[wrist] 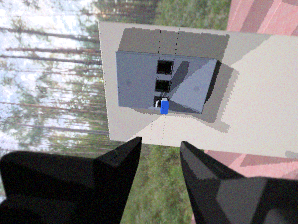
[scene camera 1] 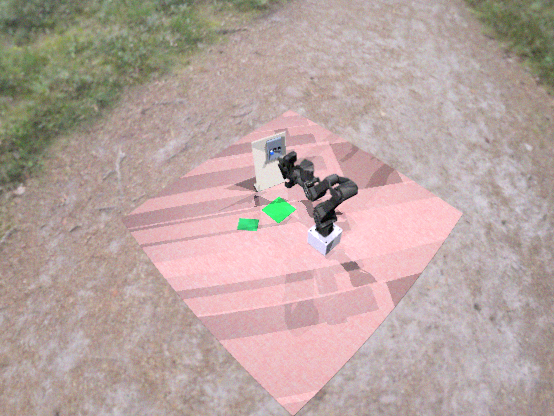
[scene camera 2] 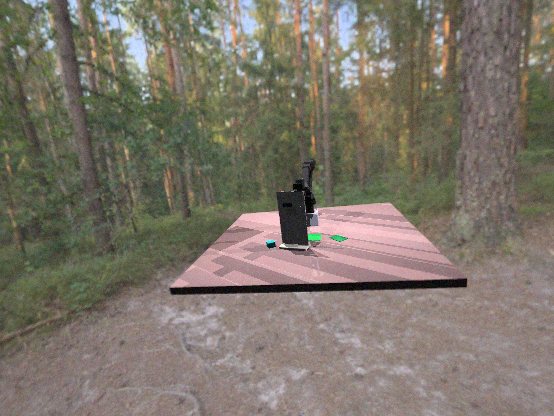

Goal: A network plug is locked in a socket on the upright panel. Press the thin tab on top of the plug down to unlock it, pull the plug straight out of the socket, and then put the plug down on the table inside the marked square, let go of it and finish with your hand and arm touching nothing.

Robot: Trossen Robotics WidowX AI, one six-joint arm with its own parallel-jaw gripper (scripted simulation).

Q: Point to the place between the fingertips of my gripper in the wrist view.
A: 160, 144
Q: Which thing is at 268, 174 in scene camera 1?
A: A cream panel.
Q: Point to a cream panel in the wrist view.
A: At 225, 88
